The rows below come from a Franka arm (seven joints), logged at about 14 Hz.
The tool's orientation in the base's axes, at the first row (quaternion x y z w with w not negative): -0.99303, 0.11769, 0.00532, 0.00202
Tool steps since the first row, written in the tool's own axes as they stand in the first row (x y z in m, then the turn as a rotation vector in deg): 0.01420, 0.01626, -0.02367, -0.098, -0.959, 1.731; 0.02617, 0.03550, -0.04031, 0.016, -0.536, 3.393; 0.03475, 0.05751, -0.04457, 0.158, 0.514, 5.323; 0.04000, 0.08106, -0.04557, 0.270, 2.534, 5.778; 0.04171, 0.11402, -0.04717, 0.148, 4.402, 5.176; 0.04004, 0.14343, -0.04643, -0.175, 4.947, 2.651; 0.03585, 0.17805, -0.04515, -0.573, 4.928, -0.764; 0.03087, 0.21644, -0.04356, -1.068, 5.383, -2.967; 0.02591, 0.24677, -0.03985, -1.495, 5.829, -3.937; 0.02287, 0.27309, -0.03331, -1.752, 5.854, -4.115
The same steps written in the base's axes. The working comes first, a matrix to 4 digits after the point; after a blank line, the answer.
The tool's axes in the first row as the columns of a matrix, in the base's axes (used below as rounded here):
0.9722, -0.2338, -0.0101
-0.2337, -0.9723, 0.0053
-0.0110, -0.0028, -0.9999

0.01024, -0.01925, 0.02347, 0.111, 0.965, -1.727; 0.01755, -0.04085, 0.03992, 0.107, 0.535, -3.391; 0.02079, -0.06427, 0.04402, -0.020, -0.508, -5.326; 0.02040, -0.08840, 0.04490, -0.388, -2.496, -5.787; 0.01437, -0.12086, 0.04639, -0.938, -4.287, -5.189; 0.00586, -0.14906, 0.04558, -1.354, -4.755, -2.663; -0.00632, -0.18174, 0.04425, -1.702, -4.662, 0.756; -0.02015, -0.21789, 0.04261, -2.267, -5.000, 2.963; -0.03210, -0.24620, 0.03887, -2.776, -5.339, 3.937; -0.04128, -0.27105, 0.03229, -3.030, -5.304, 4.117
